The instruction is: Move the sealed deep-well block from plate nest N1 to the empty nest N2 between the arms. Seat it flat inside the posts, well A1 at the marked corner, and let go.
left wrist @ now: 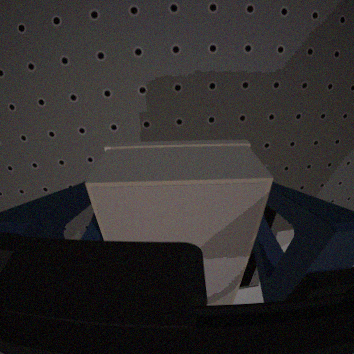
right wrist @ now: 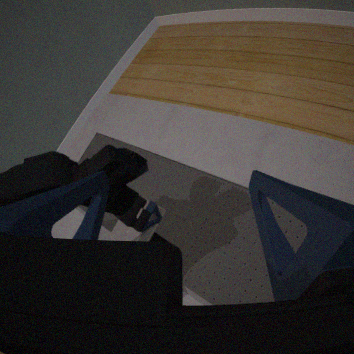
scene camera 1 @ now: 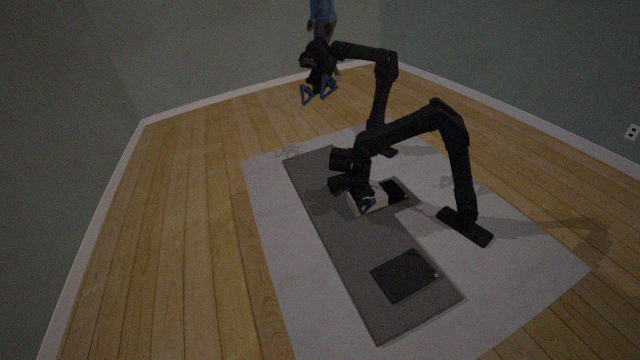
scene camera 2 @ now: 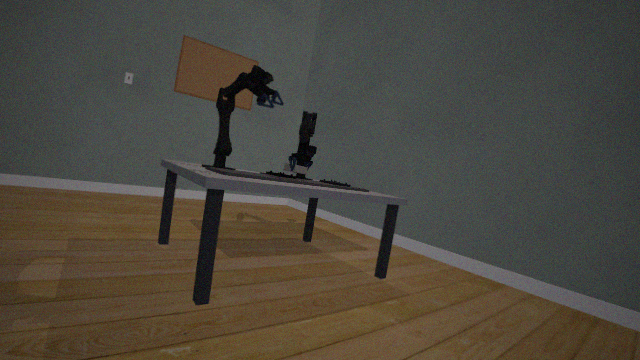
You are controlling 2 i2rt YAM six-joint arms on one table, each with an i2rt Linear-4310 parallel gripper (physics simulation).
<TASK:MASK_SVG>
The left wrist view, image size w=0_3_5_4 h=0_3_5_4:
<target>my left gripper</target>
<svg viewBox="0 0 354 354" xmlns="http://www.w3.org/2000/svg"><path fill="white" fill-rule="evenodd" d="M0 211L0 352L351 354L354 352L354 273L351 270L351 266L354 264L353 210L272 181L266 204L292 225L294 231L293 238L283 252L262 214L252 248L263 302L206 305L207 298L202 251L195 244L189 242L103 240L94 212L80 239L65 239L63 229L66 223L91 204L84 183L86 180Z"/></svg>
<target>pale block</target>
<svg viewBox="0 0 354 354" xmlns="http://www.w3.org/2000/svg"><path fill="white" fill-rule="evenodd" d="M106 143L104 146L105 152L84 182L103 240L189 242L195 244L202 251L207 298L206 305L232 304L258 231L273 176L250 149L250 142L247 139Z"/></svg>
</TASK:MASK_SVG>
